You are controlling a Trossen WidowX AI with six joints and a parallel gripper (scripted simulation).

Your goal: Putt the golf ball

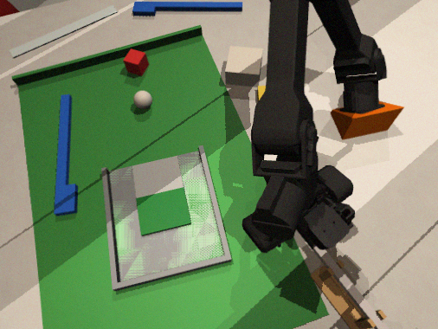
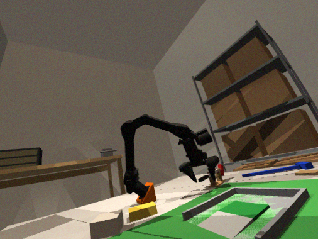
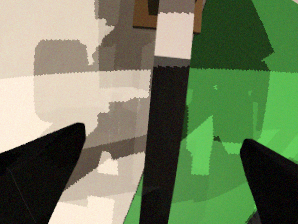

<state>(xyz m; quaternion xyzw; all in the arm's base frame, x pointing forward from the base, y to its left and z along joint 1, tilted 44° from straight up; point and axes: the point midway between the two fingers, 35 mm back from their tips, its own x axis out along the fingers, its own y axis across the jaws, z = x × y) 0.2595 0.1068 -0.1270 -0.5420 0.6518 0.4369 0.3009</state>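
Right now the beige box is 100 mm behind my gripper tip, 410 mm to the right of it and 30 mm below it. Round my gripper tip: green mat (220 mm ahead, 250 mm to the right, 50 mm below); wooden stand (20 mm behind, 130 mm to the left, 10 mm below); white golf ball (160 mm ahead, 430 mm to the right, 20 mm below).
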